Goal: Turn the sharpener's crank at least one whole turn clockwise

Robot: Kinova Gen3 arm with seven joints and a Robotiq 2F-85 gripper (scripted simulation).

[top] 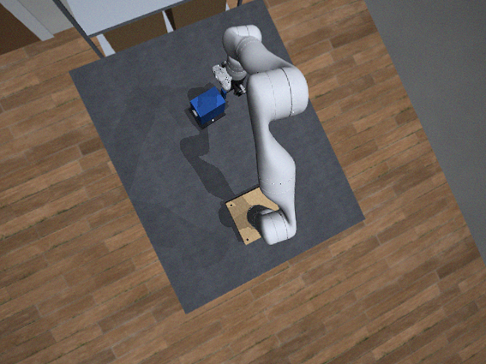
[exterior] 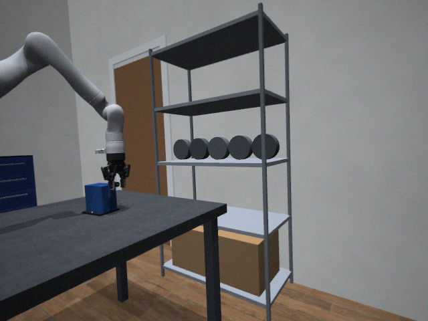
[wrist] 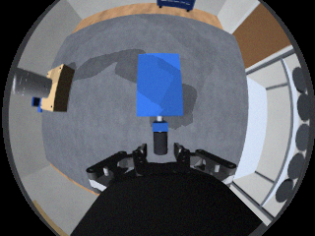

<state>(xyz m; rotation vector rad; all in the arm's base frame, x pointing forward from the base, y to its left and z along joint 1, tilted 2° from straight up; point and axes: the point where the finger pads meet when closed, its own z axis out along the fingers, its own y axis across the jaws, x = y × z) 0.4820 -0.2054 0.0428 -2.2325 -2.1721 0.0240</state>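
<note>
Right now my hand is 2 cm to the right of the dark crank knob. From my hand the other things lie so: blue crank arm 2 cm to the left.
</note>
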